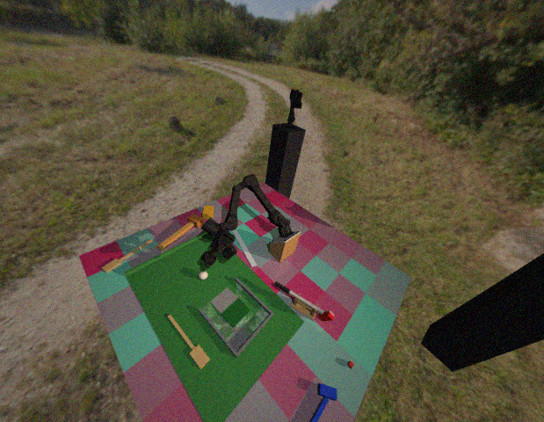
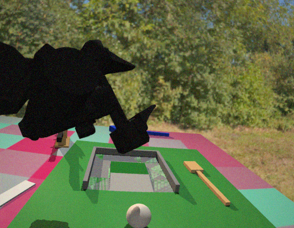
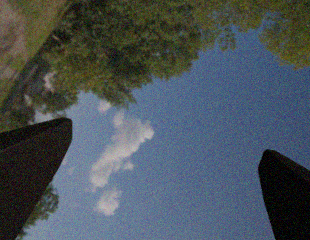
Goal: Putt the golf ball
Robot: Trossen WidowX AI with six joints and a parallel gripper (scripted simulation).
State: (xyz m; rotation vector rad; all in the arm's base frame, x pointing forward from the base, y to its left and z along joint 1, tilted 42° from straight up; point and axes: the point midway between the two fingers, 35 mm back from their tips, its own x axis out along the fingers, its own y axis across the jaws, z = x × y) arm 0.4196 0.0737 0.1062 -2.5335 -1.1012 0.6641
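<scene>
Now: gripper tip 29 cm past the red putter, 30 cm to the right of it and 18 cm above it. Also, from my gripper tip: small red ball (29 cm behind, 58 cm to the left, 23 cm below); then white golf ball (2 cm ahead, 9 cm to the right, 21 cm below).
</scene>
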